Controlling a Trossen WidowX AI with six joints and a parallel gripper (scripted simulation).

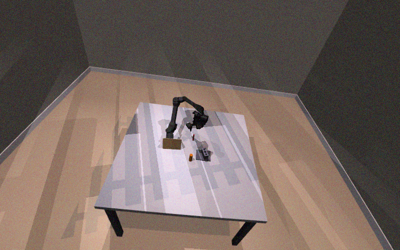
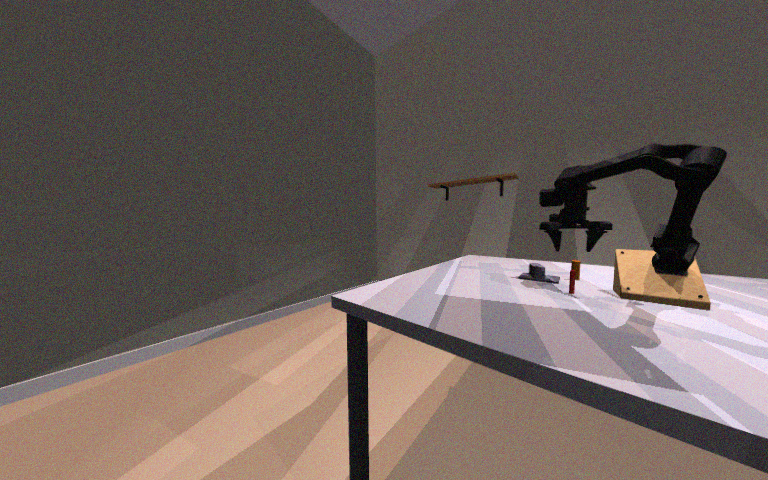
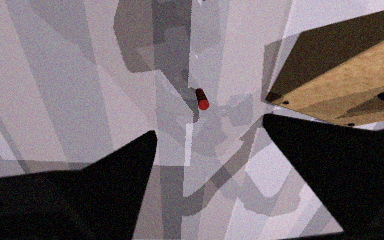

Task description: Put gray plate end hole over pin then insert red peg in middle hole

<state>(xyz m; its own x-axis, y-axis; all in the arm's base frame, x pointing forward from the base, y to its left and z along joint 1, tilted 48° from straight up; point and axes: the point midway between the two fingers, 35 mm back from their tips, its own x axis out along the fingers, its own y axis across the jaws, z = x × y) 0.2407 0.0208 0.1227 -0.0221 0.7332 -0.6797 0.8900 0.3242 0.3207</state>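
Now: the red peg 100 mm below my gripper tip. Also, from my gripper tip: gray base 180 mm to the right, 140 mm below, 100 mm ahead; then orange cylinder 260 mm to the right, 100 mm below, 30 mm behind; then gray plate 190 mm to the right, 110 mm ahead, 100 mm below.
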